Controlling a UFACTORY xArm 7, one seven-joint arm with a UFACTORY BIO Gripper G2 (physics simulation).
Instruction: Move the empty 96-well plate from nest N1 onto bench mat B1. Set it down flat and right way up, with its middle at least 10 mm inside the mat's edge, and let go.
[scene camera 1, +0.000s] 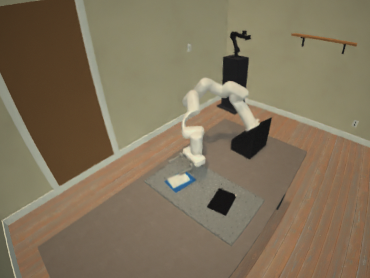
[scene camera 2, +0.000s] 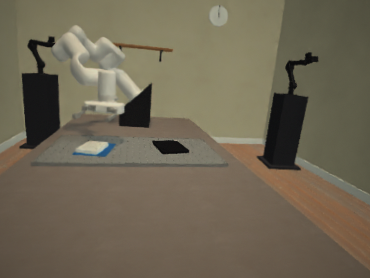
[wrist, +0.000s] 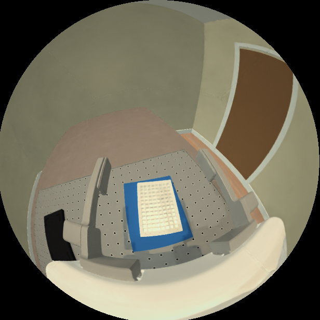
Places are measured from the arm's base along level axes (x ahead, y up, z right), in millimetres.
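Pixels of known places: hand, tool point: (scene camera 1: 177, 166) (scene camera 2: 92, 117); arm's base, link origin: (scene camera 1: 252, 127) (scene camera 2: 136, 96).
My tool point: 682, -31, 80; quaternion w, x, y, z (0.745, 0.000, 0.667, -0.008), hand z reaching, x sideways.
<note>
For each thing: its top centre in the pictures, then the offset to it from my tool point, as dx, dy, dz. Level surfaces: height alone.
- white 96-well plate, top centre: (scene camera 2: 92, 145) (scene camera 1: 178, 178) -5, -115, +2
- blue bench mat, surface height: dy -130
- black nest, top centre: (scene camera 2: 170, 144) (scene camera 1: 222, 200) -90, -117, -311
- grey perforated board, surface height: dy -132
- brown table, surface height: dy -145
The white 96-well plate (scene camera 1: 178, 180) (scene camera 2: 92, 147) (wrist: 159, 207) lies flat on the blue bench mat (scene camera 1: 176, 189) (scene camera 2: 108, 150) (wrist: 131, 205), wells facing up, with blue showing around it in the wrist view. The black nest (scene camera 1: 222, 201) (scene camera 2: 170, 147) (wrist: 56, 235) stands apart from the mat, and no plate shows on it. My gripper (scene camera 1: 180, 164) (scene camera 2: 94, 117) (wrist: 152, 156) is open and empty. It hangs above the plate, clear of it, with one finger to each side of the plate in the wrist view.
The mat and nest are on a grey perforated board (scene camera 1: 200, 192) (scene camera 2: 134, 150) (wrist: 112, 192) on the brown table (scene camera 1: 115, 220) (scene camera 2: 175, 210) (wrist: 110, 142). A black wedge-shaped block (scene camera 1: 250, 142) (scene camera 2: 141, 110) stands at the arm's base. Black pedestals with small black arms stand beyond the table.
</note>
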